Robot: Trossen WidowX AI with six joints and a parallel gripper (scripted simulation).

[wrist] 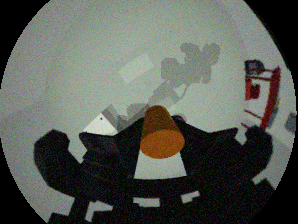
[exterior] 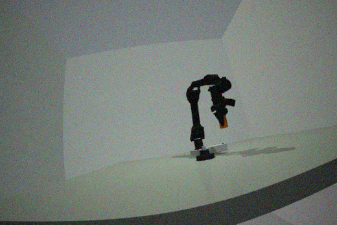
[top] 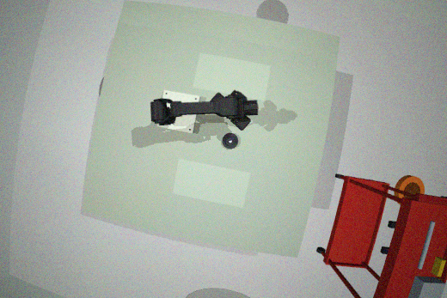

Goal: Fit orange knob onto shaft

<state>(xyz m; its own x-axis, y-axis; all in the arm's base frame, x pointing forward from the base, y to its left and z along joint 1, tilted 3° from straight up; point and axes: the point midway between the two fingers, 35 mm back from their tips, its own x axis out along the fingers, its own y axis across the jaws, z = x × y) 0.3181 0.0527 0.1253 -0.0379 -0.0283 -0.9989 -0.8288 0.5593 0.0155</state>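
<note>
My gripper tip is now 13 cm to the left of the round pedestal, 11 cm above it and 2 cm short of it. Round my gripper tip: orange knob: 3 cm above.
</note>
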